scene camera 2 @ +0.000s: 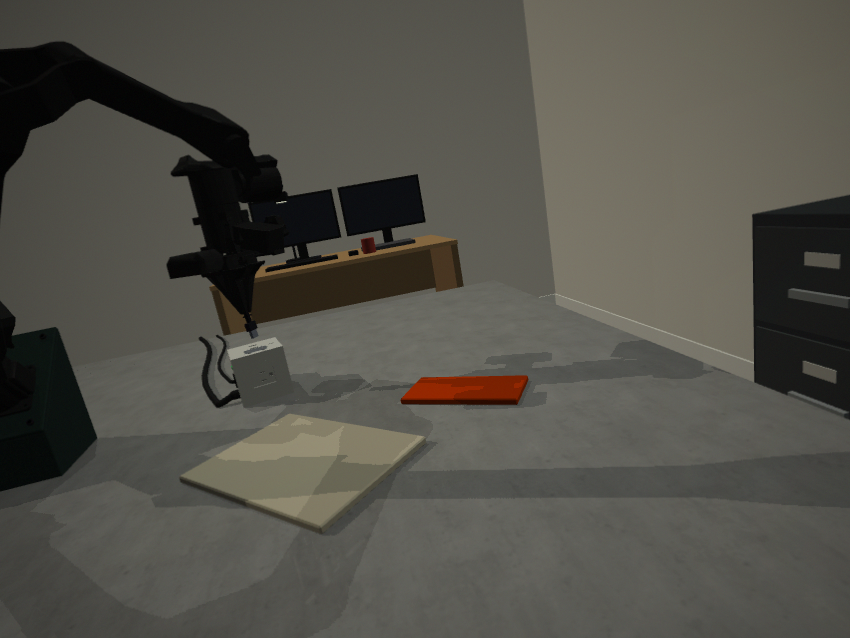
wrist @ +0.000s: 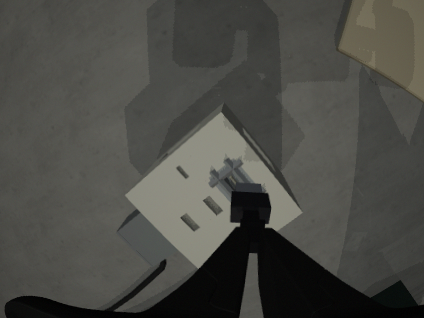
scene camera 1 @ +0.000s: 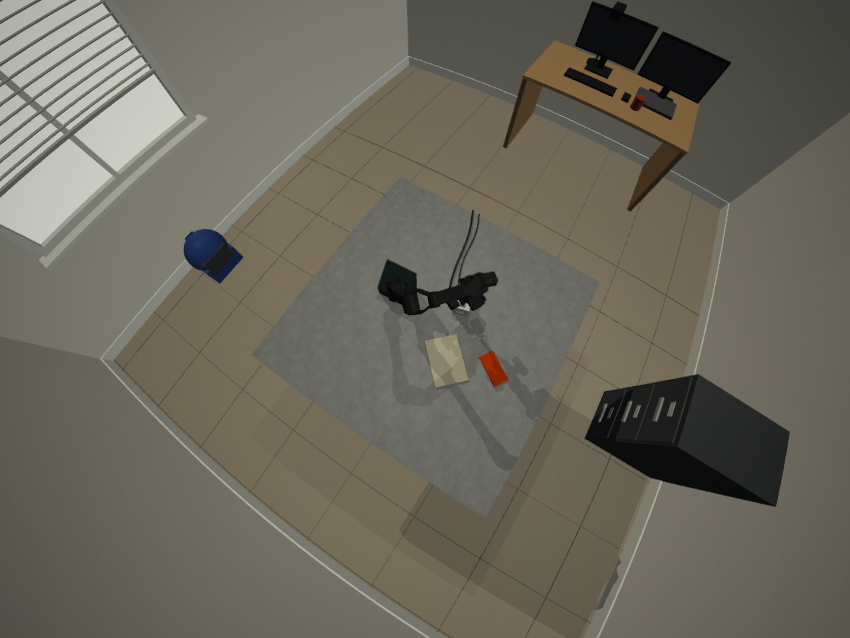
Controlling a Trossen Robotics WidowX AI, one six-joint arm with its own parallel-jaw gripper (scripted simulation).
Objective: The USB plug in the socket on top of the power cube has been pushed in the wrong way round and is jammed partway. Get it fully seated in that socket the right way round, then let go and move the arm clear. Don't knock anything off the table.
Path:
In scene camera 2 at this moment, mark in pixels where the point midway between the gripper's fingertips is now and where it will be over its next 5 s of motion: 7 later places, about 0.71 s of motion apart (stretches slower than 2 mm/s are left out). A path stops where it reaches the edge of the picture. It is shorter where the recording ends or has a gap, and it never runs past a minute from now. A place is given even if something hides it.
My gripper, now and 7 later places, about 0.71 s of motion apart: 246, 313; 246, 315; 246, 316; 247, 318; 247, 319; 247, 320; 248, 322; 248, 324

